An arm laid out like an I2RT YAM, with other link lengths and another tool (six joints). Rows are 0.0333 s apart.
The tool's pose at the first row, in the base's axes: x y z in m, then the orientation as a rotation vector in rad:
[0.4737, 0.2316, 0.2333, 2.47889, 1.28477, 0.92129]
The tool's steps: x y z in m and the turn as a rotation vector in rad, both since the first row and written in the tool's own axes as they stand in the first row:
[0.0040, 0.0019, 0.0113, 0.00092, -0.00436, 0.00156]
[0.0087, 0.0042, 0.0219, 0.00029, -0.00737, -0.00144]
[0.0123, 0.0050, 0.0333, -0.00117, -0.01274, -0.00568]
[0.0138, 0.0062, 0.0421, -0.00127, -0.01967, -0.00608]
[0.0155, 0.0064, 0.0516, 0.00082, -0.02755, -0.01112]
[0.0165, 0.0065, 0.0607, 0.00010, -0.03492, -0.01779]
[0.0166, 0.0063, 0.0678, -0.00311, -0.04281, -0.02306]
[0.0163, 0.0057, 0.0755, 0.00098, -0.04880, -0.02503]
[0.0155, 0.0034, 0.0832, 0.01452, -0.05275, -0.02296]
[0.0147, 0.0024, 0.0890, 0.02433, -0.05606, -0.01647]
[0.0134, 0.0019, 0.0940, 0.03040, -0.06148, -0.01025]
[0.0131, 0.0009, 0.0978, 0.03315, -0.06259, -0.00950]
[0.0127, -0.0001, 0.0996, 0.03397, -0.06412, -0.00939]
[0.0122, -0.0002, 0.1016, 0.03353, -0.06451, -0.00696]
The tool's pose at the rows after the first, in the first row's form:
[0.4836, 0.2348, 0.2270, 2.48157, 1.28237, 0.91535]
[0.4936, 0.2382, 0.2217, 2.47893, 1.28431, 0.91085]
[0.5026, 0.2417, 0.2147, 2.47491, 1.28625, 0.90321]
[0.5094, 0.2431, 0.2090, 2.47544, 1.28443, 0.89378]
[0.5161, 0.2453, 0.2023, 2.47369, 1.28917, 0.88109]
[0.5221, 0.2470, 0.1957, 2.46830, 1.29368, 0.86992]
[0.5264, 0.2479, 0.1901, 2.46232, 1.29451, 0.85945]
[0.5306, 0.2488, 0.1836, 2.46437, 1.29790, 0.84918]
[0.5334, 0.2503, 0.1762, 2.47667, 1.30475, 0.83843]
[0.5359, 0.2509, 0.1709, 2.48999, 1.30400, 0.83111]
[0.5381, 0.2507, 0.1661, 2.50052, 1.29994, 0.82247]
[0.5396, 0.2514, 0.1626, 2.50333, 1.30084, 0.81991]
[0.5399, 0.2519, 0.1606, 2.50419, 1.30084, 0.81749]
[0.5408, 0.2518, 0.1587, 2.50603, 1.29766, 0.81770]

